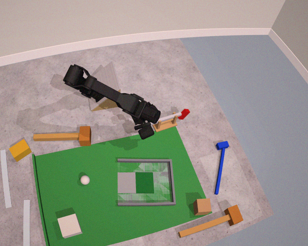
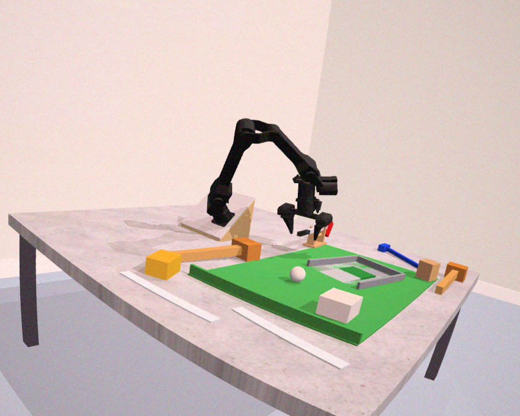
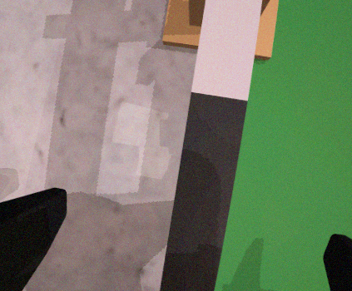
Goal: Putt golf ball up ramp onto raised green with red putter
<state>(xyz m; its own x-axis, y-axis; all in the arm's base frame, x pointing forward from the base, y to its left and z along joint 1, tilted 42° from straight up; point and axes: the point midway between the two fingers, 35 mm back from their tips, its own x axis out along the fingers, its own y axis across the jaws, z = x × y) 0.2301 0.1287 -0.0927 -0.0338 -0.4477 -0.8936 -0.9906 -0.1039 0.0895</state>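
Right now my gripper tip is 11 cm to the right of the red putter, 2 cm past it and 1 cm below it. Also, from my gripper tip: wooden stand (13 cm to the left, 2 cm behind, 1 cm below); grey-walled frame (26 cm ahead, 4 cm to the right, 4 cm below); green mat (25 cm ahead, 18 cm to the right, 5 cm below).
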